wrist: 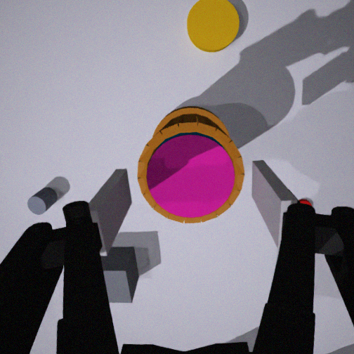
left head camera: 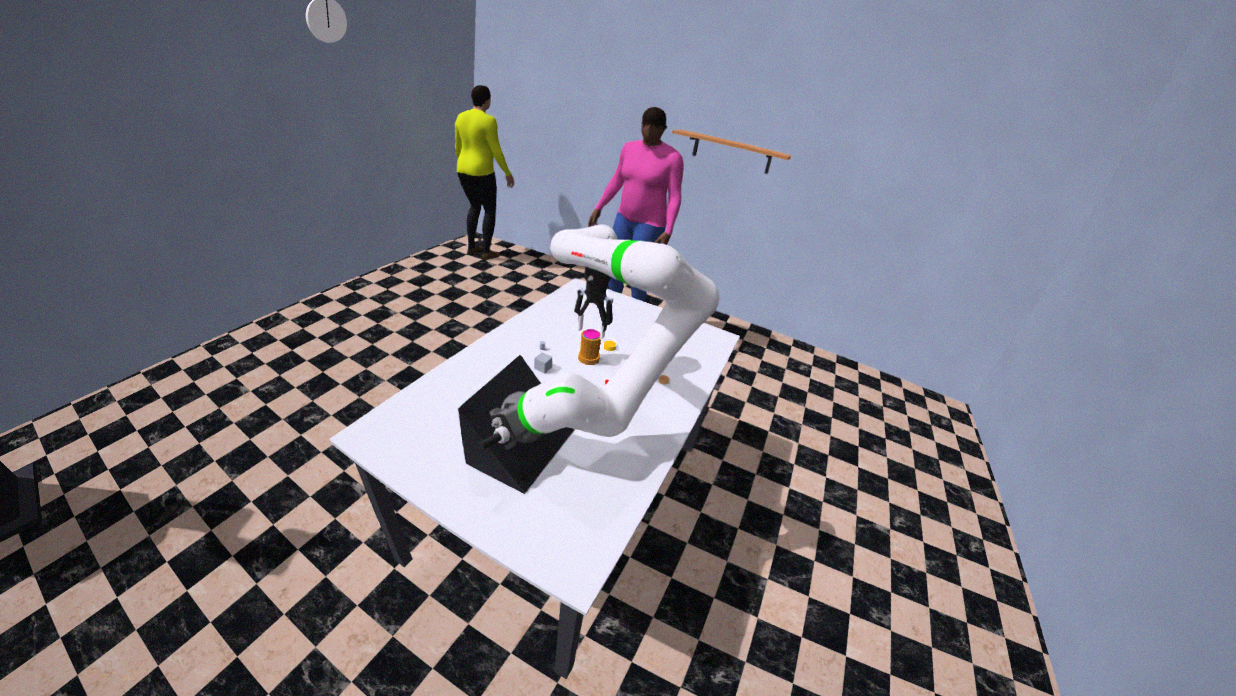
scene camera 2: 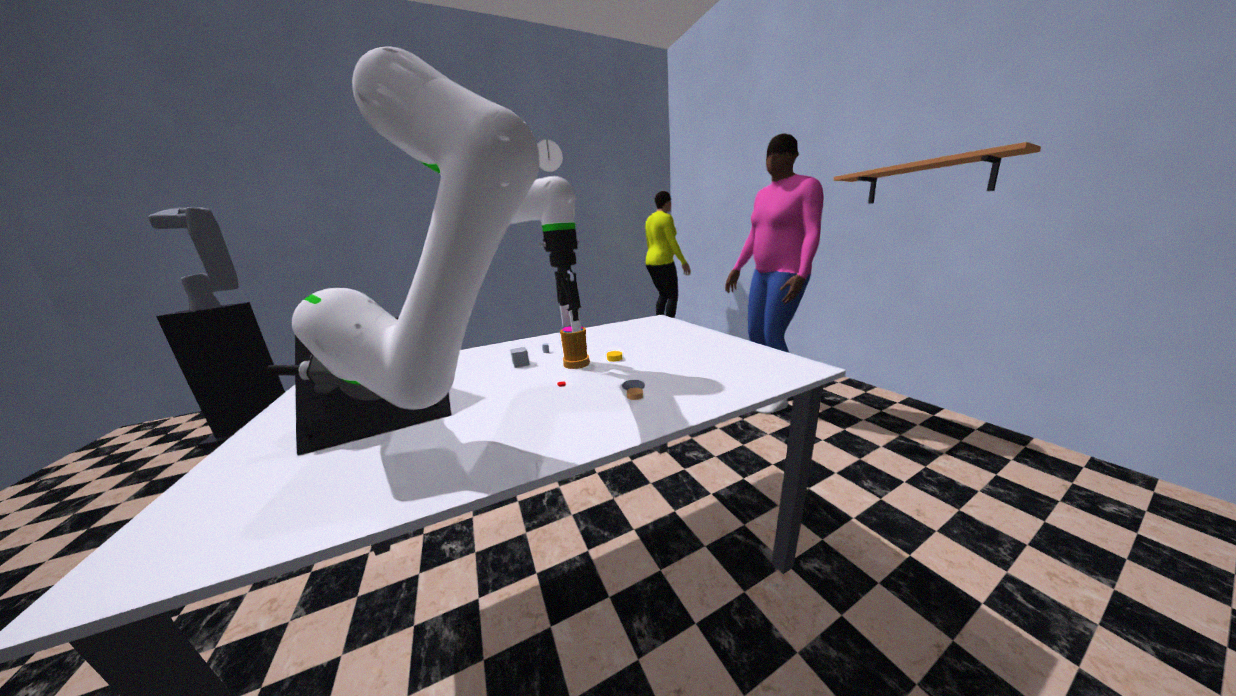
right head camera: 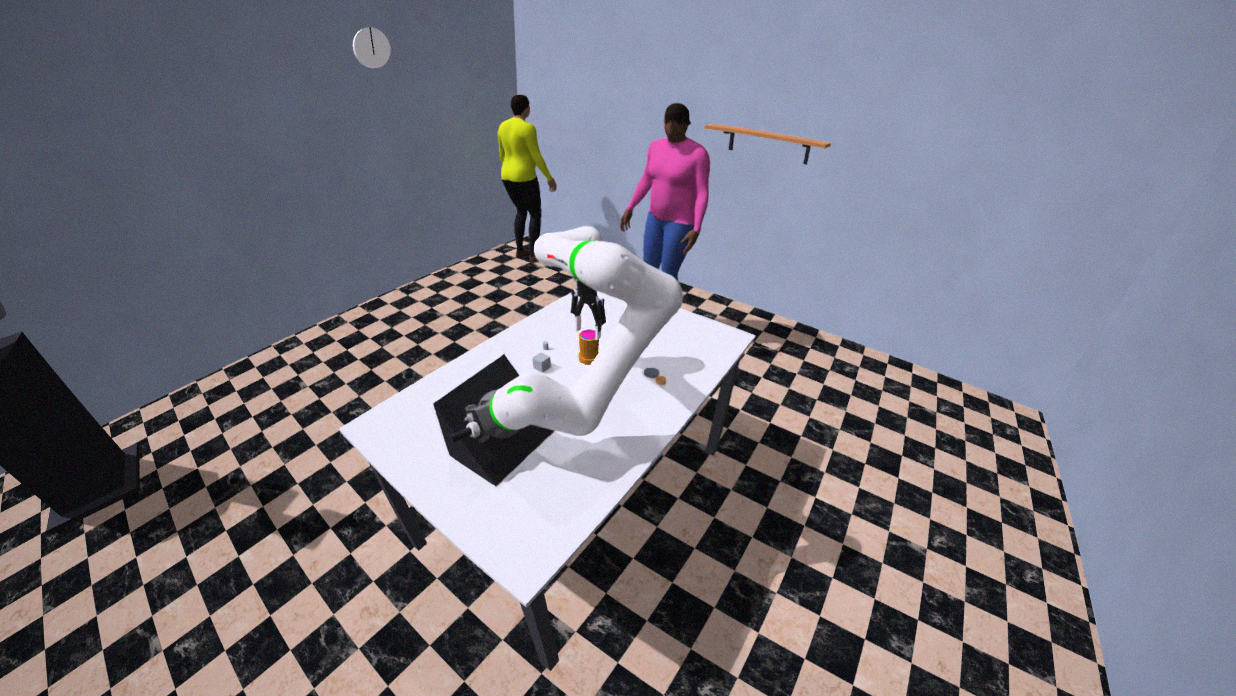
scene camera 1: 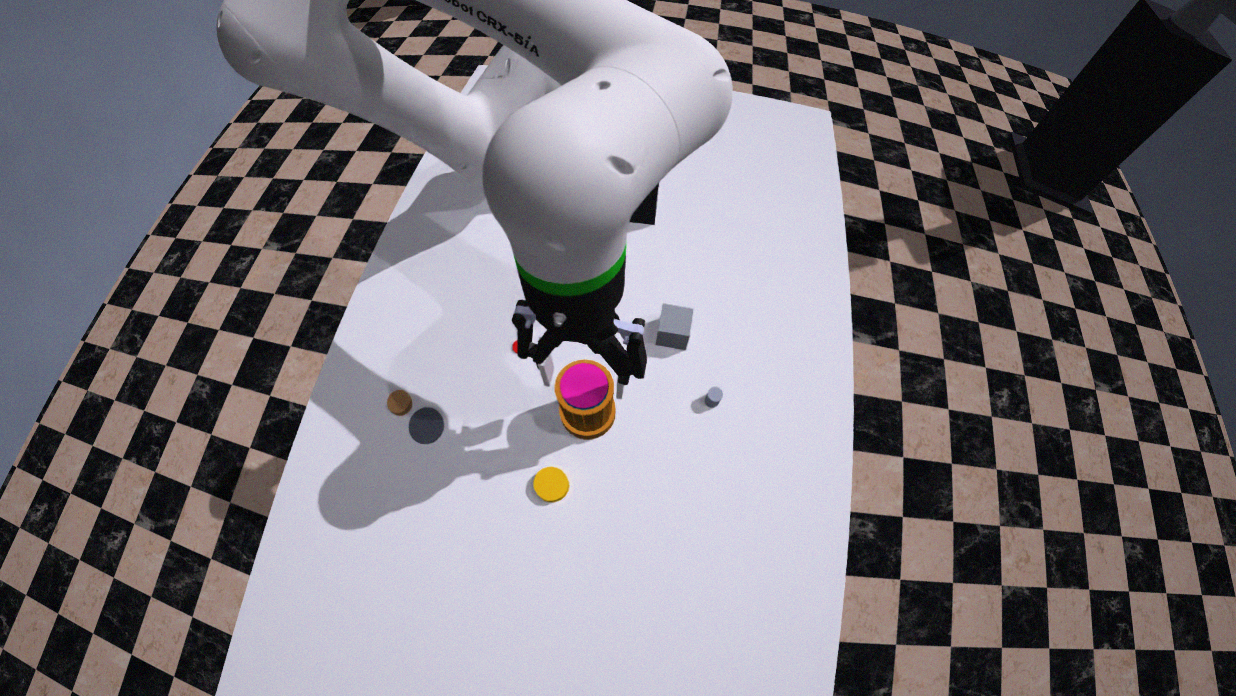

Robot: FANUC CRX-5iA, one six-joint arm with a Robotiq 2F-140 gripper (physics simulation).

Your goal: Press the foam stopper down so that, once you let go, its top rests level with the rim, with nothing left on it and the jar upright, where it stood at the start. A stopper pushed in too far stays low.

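Note:
The orange jar (left head camera: 589, 352) (right head camera: 588, 351) (scene camera 1: 588, 423) (scene camera 2: 574, 350) (wrist: 191, 112) stands upright on the table. The foam stopper (left head camera: 591, 334) (right head camera: 589, 334) (scene camera 1: 581, 386) (wrist: 200, 185) fills its mouth, its magenta top bare. A thin dark teal strip shows between that top and the near rim, so the top looks slightly above the rim; the exact height is hard to tell. My gripper (left head camera: 592, 332) (right head camera: 588, 331) (scene camera 1: 584, 384) (scene camera 2: 570, 325) (wrist: 189, 182) is open and empty, pointing down over the jar. In the wrist view its fingertips stand apart on either side of the rim.
Around the jar lie a yellow disc (scene camera 1: 550, 484) (wrist: 213, 25), a grey block (scene camera 1: 673, 326) (wrist: 120, 285), a small grey cylinder (scene camera 1: 713, 396) (wrist: 42, 201), a dark disc (scene camera 1: 426, 425), a brown disc (scene camera 1: 398, 402) and a small red piece (scene camera 2: 561, 383). Two people stand beyond the table.

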